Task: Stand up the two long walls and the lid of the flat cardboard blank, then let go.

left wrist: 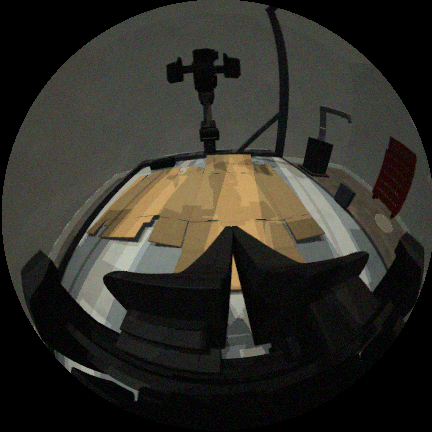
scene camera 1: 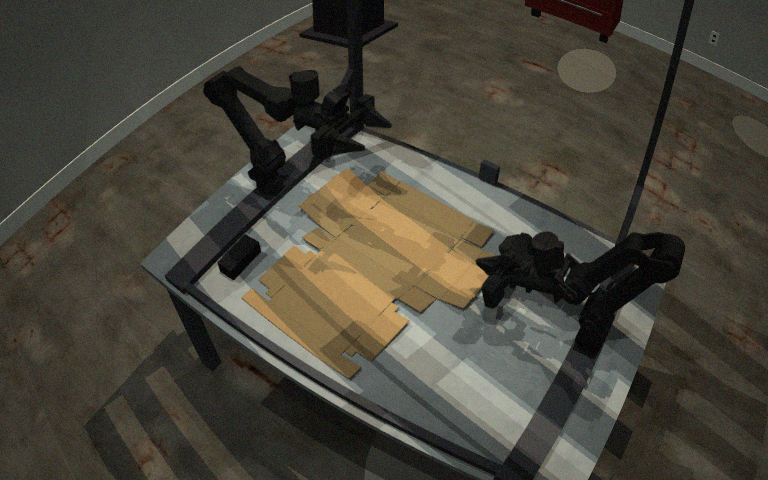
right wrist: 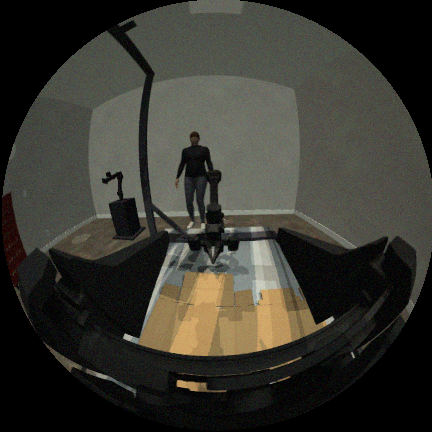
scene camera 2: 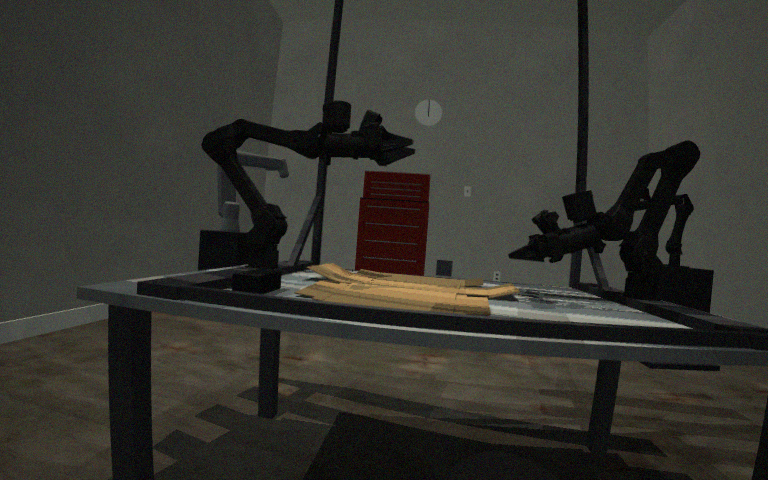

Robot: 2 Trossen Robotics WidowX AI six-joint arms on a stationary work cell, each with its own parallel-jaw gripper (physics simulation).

Observation:
The left gripper point(scene camera 1: 476, 261) is shut, with nothing in its grasp. The right gripper point(scene camera 1: 378, 136) is open, with nothing in its grasp. The table carries a black block point(scene camera 1: 246, 249). Further things: a frame post point(scene camera 2: 583, 56) and a raised rim point(scene camera 1: 191, 267).
The black block also shows in scene camera 2 point(scene camera 2: 260, 281). The left gripper also shows in the left wrist view point(left wrist: 230, 231), in the right wrist view point(right wrist: 212, 262) and in scene camera 2 point(scene camera 2: 508, 256). The right gripper shows as well in the left wrist view point(left wrist: 201, 54), in the right wrist view point(right wrist: 224, 234) and in scene camera 2 point(scene camera 2: 414, 146). The right wrist view misses the black block, which is hidden by the right gripper.

